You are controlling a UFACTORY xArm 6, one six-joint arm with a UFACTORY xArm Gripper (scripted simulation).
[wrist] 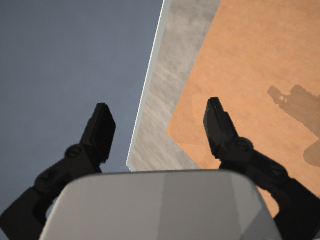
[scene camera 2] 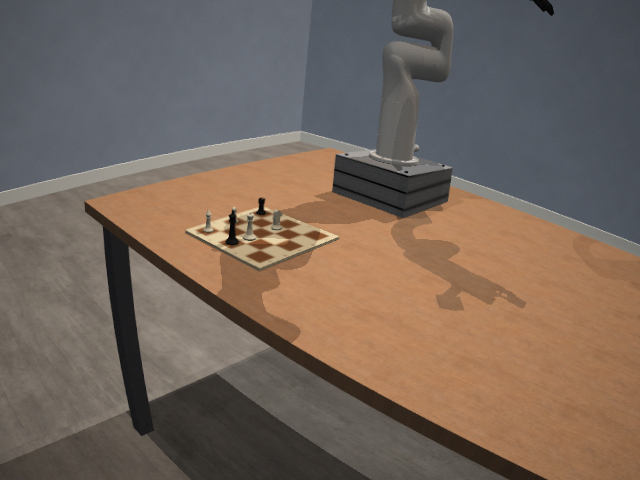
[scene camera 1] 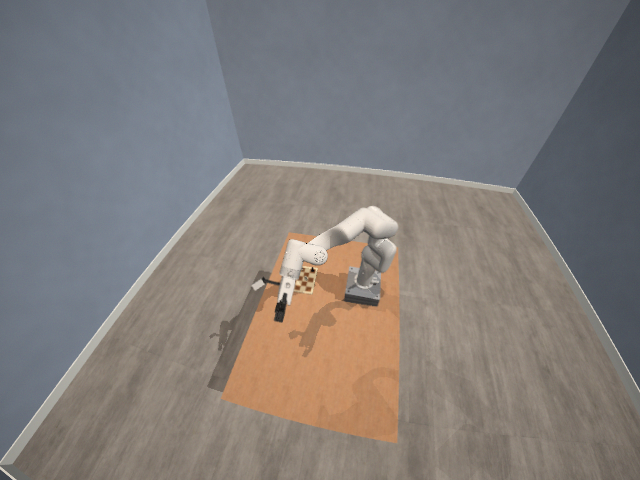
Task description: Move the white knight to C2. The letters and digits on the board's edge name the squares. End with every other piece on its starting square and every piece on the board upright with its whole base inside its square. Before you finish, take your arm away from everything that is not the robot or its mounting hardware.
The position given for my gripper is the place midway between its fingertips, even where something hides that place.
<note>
I see my gripper (wrist: 158, 111) and a small chessboard (scene camera 2: 271, 247).
The wrist view misses the small chessboard: it is out of frame.
</note>
